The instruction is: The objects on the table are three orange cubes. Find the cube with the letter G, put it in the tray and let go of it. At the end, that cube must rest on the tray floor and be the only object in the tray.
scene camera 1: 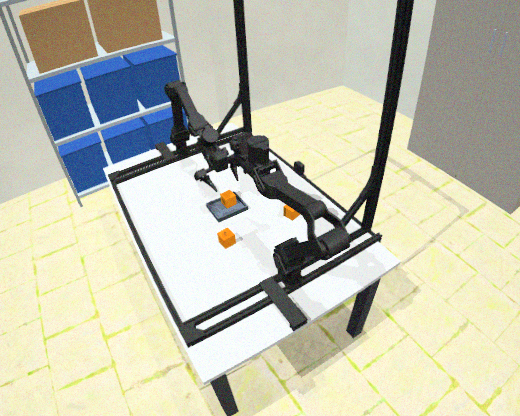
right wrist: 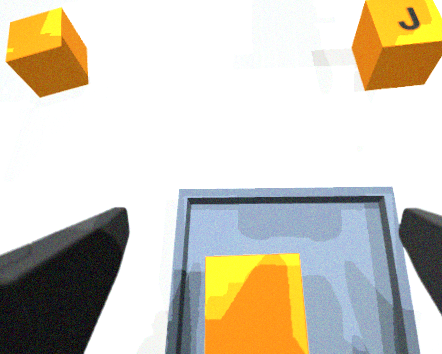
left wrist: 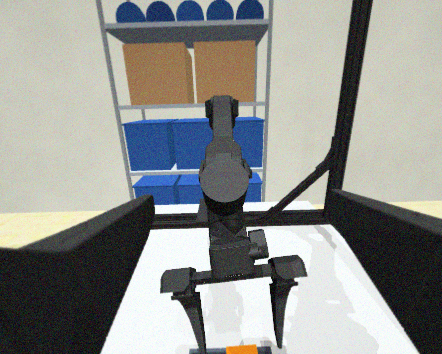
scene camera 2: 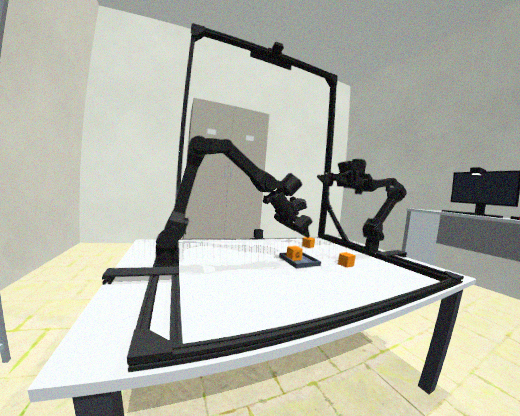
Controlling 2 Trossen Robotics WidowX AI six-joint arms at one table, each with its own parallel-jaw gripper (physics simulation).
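Seen in the pictures: left gripper, between the fingertips: [scene camera 1: 228, 141] [left wrist: 240, 200] [scene camera 2: 324, 175]; right gripper, between the fingertips: [scene camera 1: 227, 186] [right wrist: 264, 220] [left wrist: 241, 352] [scene camera 2: 301, 233]; left arm's base, origin of its link: [scene camera 1: 290, 277] [scene camera 2: 371, 250]; right arm's base, origin of its link: [scene camera 1: 182, 151] [scene camera 2: 166, 262].
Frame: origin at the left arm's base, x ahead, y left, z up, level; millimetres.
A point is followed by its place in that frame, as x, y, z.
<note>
One orange cube [scene camera 1: 228, 199] {425, -5, 28} [scene camera 2: 294, 253] {462, 8, 17} [left wrist: 241, 350] {463, -14, 32} [right wrist: 255, 305] {448, -14, 32} sits inside the dark blue-grey tray [scene camera 1: 218, 210] {433, 40, -13} [scene camera 2: 309, 261] {398, 24, -15} [right wrist: 285, 192] {380, 4, -1}. In scene camera 2 its side bears a round dark letter like a G, too blurred to be sure. A second cube [scene camera 1: 226, 238] {246, 97, 25} [scene camera 2: 346, 259] {288, 107, 12} [right wrist: 400, 45] {290, 80, 25}, marked J on top, lies outside the tray. The third cube [scene camera 1: 291, 212] {233, -167, 19} [scene camera 2: 308, 242] {272, -162, 10} [right wrist: 45, 52] {274, -171, 24} also lies outside; no letter is readable. My right gripper [scene camera 1: 226, 184] {425, -10, 90} [scene camera 2: 308, 235] {425, -10, 90} [right wrist: 264, 220] {425, -10, 90} is open and empty above the tray. My left gripper [scene camera 2: 321, 177] {350, 0, 326} is open and empty, high up.
The left arm [scene camera 1: 292, 195] {-14, 12, 353} [scene camera 2: 382, 185] {4, 19, 322} reaches over the table near the third cube in scene camera 1. Black rails [scene camera 1: 145, 250] {379, 362, 0} [scene camera 2: 300, 323] {669, 365, 1} border the white table, and black posts [scene camera 1: 242, 65] {880, -353, 366} [scene camera 2: 331, 150] {25, -341, 535} rise at its edge. A shelf unit [scene camera 1: 102, 134] [left wrist: 187, 106] stands beyond.
</note>
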